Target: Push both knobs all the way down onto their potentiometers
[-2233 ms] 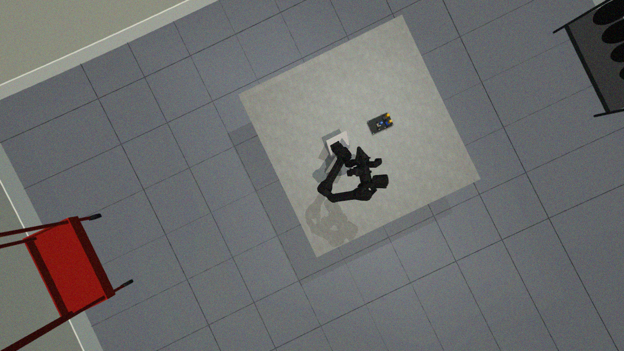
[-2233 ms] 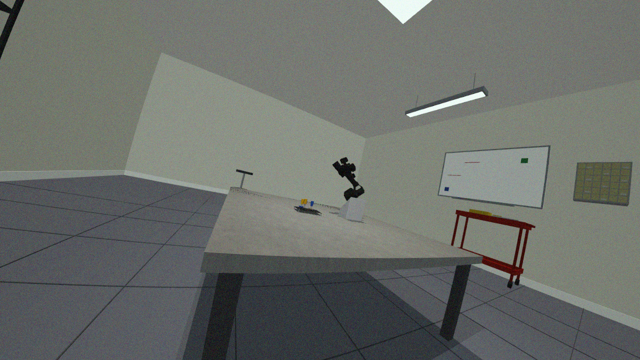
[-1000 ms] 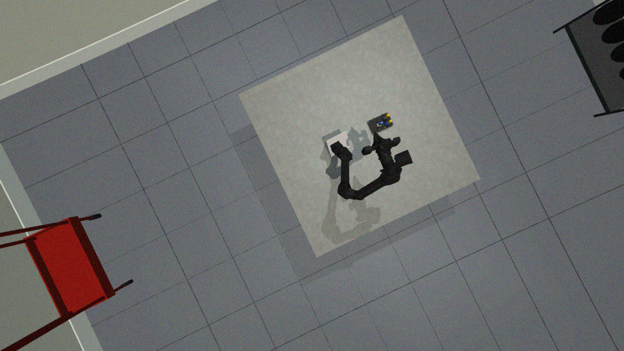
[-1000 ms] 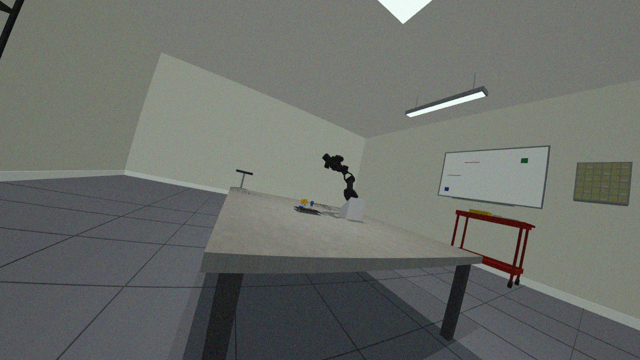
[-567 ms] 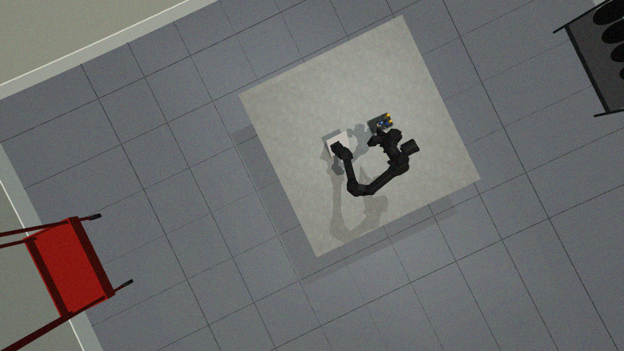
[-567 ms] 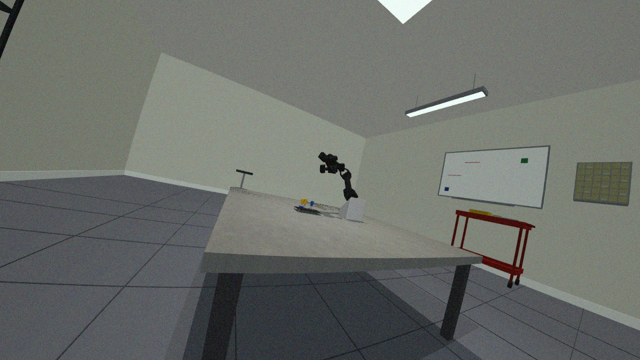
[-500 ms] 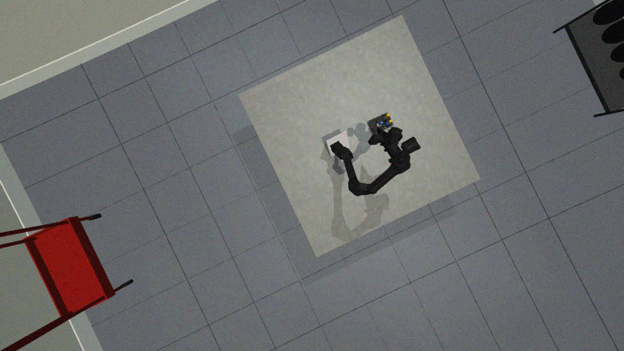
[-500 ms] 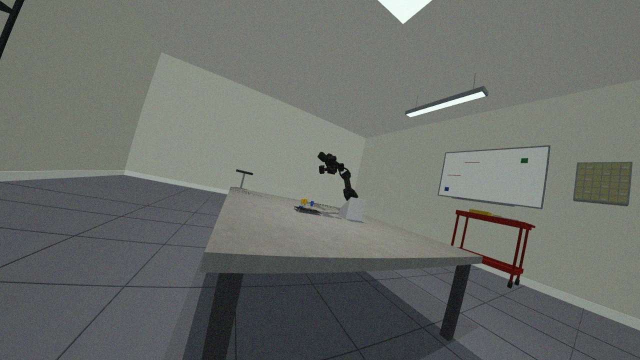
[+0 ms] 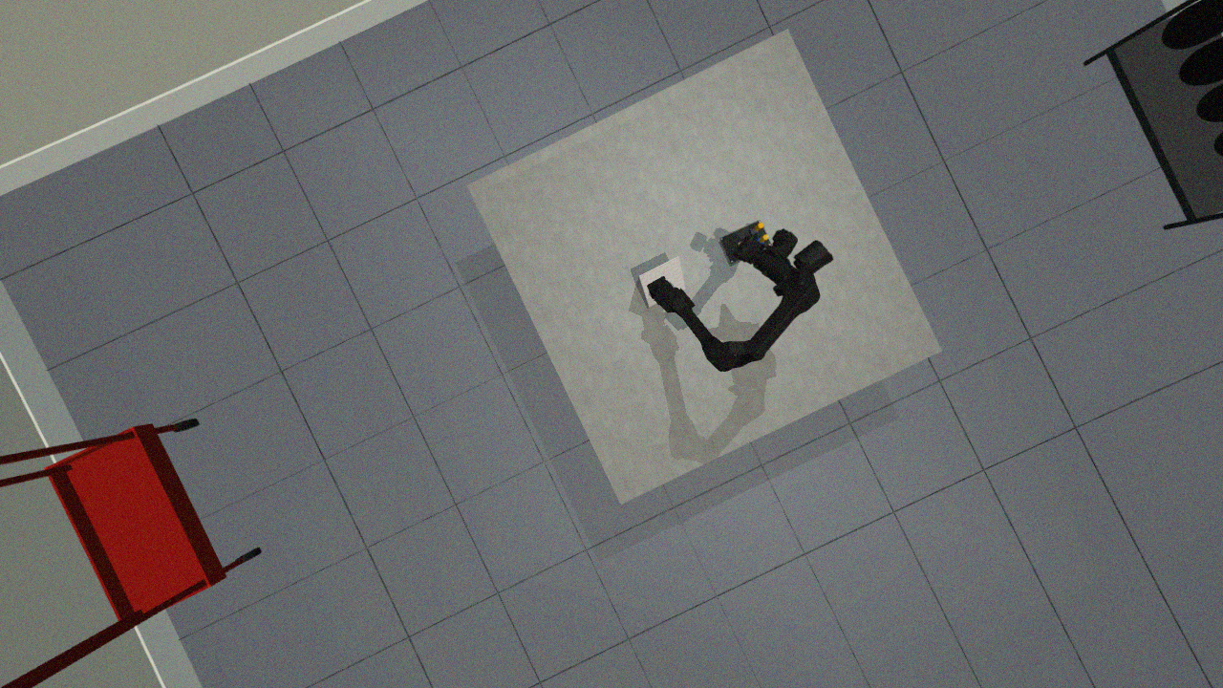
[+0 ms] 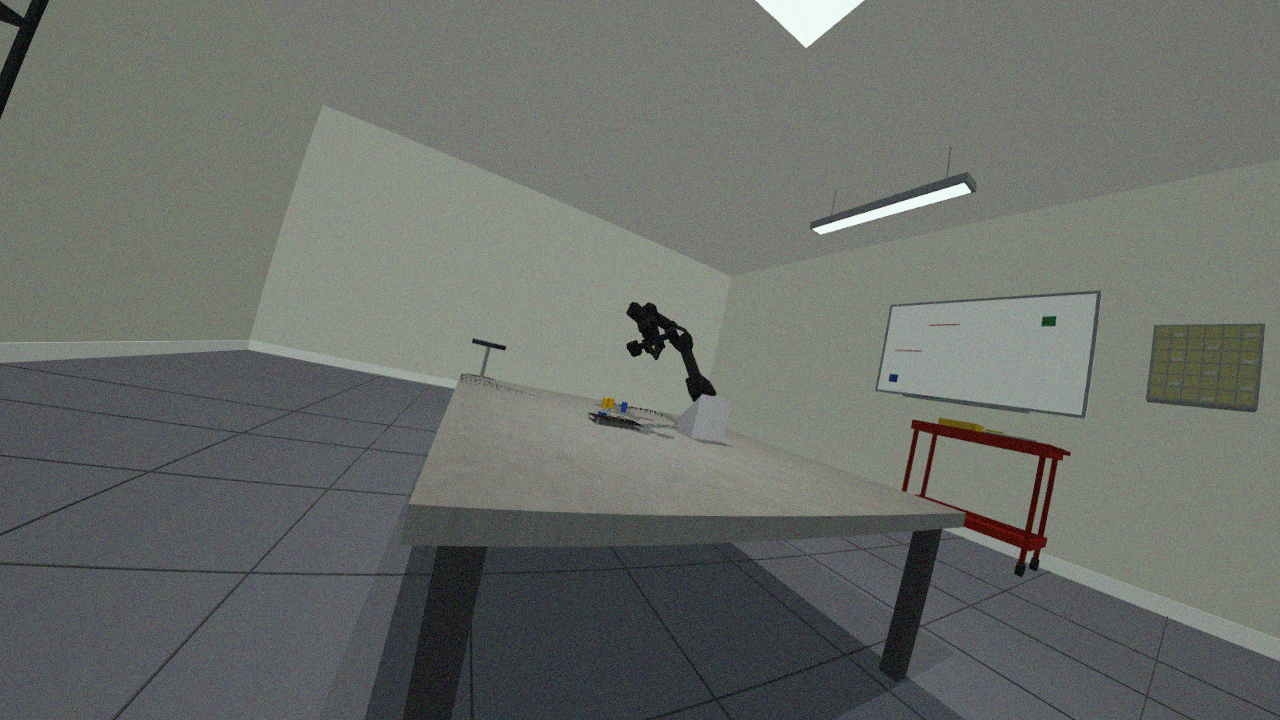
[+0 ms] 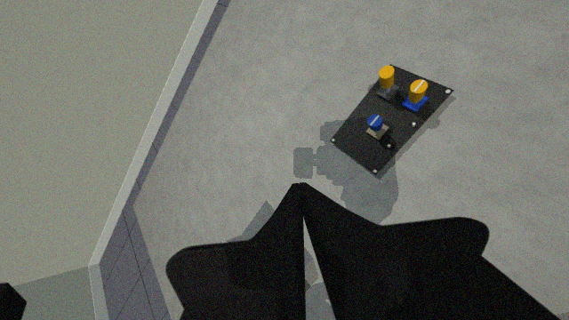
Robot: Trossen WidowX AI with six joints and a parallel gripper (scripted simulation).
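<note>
Now: the blue knob 180 mm below my gripper tip, 90 mm ahead of it and 20 mm to the left of it.
</note>
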